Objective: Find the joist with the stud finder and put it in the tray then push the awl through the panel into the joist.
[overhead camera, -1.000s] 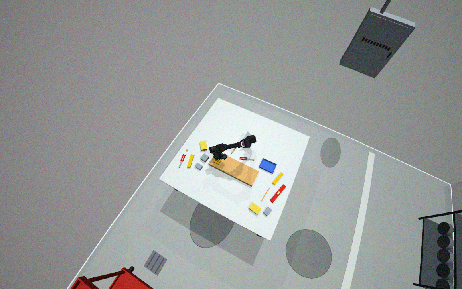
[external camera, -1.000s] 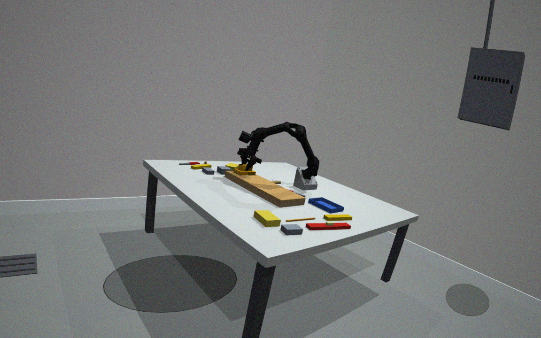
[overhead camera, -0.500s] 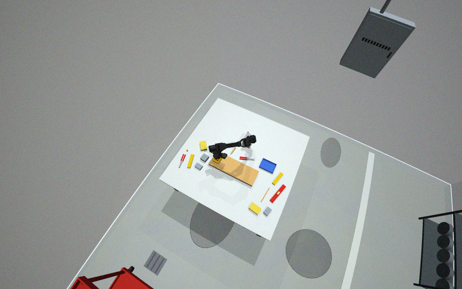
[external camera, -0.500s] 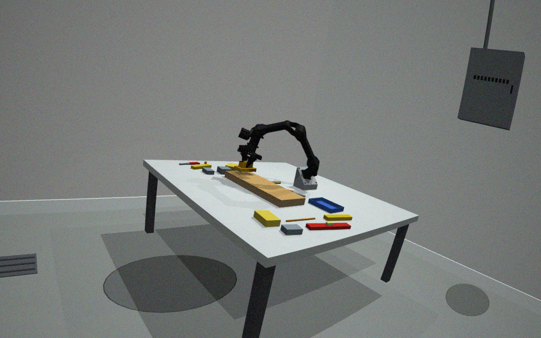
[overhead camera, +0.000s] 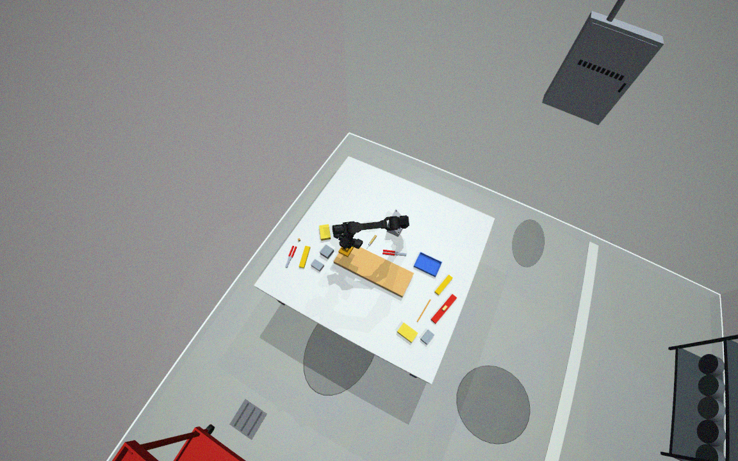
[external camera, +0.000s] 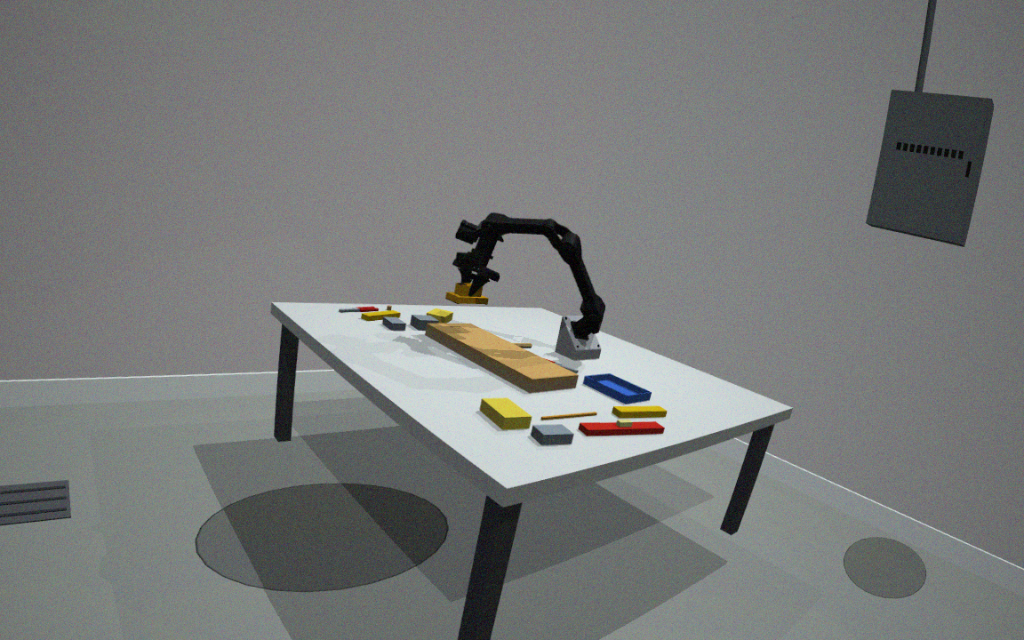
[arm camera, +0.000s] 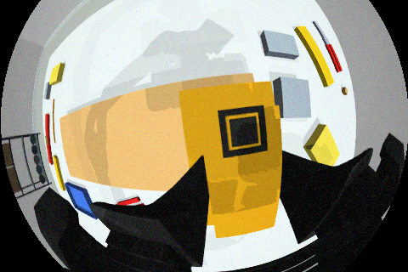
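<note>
My gripper tip is now 49 cm to the right of the blue tray, 26 cm past it and 14 cm above it. Also, from my gripper tip: pencil (63 cm to the left, 15 cm below, 4 cm ahead); awl (17 cm behind, 15 cm below, 7 cm to the left); stud finder (2 cm above, 1 cm ahead).
</note>
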